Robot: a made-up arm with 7 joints. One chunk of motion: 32 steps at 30 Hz.
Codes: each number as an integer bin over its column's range. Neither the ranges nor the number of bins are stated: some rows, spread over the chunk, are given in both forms.
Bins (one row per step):
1: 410 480 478 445 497 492 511
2: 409 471 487 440 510 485 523
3: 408 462 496 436 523 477 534
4: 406 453 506 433 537 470 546
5: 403 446 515 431 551 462 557
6: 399 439 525 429 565 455 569
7: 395 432 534 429 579 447 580
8: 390 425 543 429 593 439 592
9: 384 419 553 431 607 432 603
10: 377 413 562 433 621 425 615
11: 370 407 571 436 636 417 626
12: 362 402 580 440 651 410 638
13: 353 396 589 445 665 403 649
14: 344 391 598 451 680 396 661
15: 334 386 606 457 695 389 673
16: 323 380 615 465 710 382 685
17: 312 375 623 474 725 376 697
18: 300 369 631 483 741 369 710
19: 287 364 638 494 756 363 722
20: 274 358 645 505 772 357 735
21: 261 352 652 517 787 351 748
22: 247 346 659 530 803 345 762
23: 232 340 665 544 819 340 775
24: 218 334 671 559 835 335 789
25: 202 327 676 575 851 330 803
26: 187 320 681 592 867 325 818
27: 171 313 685 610 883 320 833
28: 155 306 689 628 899 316 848
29: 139 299 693 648 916 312 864
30: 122 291 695 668 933 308 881
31: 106 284 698 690 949 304 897
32: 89 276 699 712 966 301 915
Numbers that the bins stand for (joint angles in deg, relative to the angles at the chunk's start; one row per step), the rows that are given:
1: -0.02 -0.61 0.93 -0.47 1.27 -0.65 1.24
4: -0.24 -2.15 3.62 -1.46 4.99 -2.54 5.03
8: -1.14 -3.75 7.18 -1.79 10.20 -5.21 10.00
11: -2.26 -4.78 9.87 -1.21 14.21 -7.10 13.68
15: -4.28 -5.98 13.23 0.51 19.70 -9.51 18.76
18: -6.18 -6.95 15.64 2.65 23.98 -11.23 22.76
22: -9.15 -8.26 18.33 6.50 29.75 -13.30 28.38
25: -11.68 -9.34 19.96 10.20 34.22 -14.59 32.81
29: -15.21 -10.94 21.59 16.19 40.27 -16.14 39.41
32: -18.01 -12.25 22.17 21.44 44.93 -17.09 44.92
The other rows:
2: -0.07 -1.13 1.80 -0.88 2.48 -1.25 2.54
3: -0.13 -1.64 2.66 -1.21 3.69 -1.94 3.73
5: -0.41 -2.55 4.49 -1.62 6.29 -3.23 6.22
6: -0.63 -2.95 5.45 -1.79 7.60 -3.83 7.51
7: -0.86 -3.35 6.32 -1.79 8.90 -4.52 8.70
9: -1.47 -4.09 8.14 -1.62 11.51 -5.81 11.19
10: -1.87 -4.44 9.01 -1.46 12.81 -6.41 12.49
12: -2.71 -5.06 10.74 -0.88 15.60 -7.70 14.97
13: -3.21 -5.41 11.60 -0.47 16.91 -8.31 16.16
14: -3.72 -5.69 12.47 0.02 18.30 -8.91 17.46
16: -4.89 -6.32 14.10 1.17 21.10 -10.12 20.05
17: -5.51 -6.60 14.87 1.91 22.49 -10.63 21.35
19: -6.91 -7.23 16.31 3.55 25.38 -11.75 24.05
20: -7.64 -7.57 16.98 4.45 26.87 -12.27 25.46
21: -8.37 -7.92 17.65 5.44 28.26 -12.78 26.86
23: -9.99 -8.60 18.90 7.65 31.24 -13.73 29.78
24: -10.78 -8.94 19.48 8.88 32.73 -14.16 31.30
26: -12.52 -9.74 20.44 11.59 35.71 -15.02 34.43
27: -13.41 -10.14 20.83 13.07 37.20 -15.45 36.05
28: -14.31 -10.54 21.21 14.55 38.69 -15.80 37.68
30: -16.16 -11.40 21.79 17.83 41.86 -16.49 41.24
31: -17.06 -11.80 22.08 19.64 43.35 -16.83 42.97

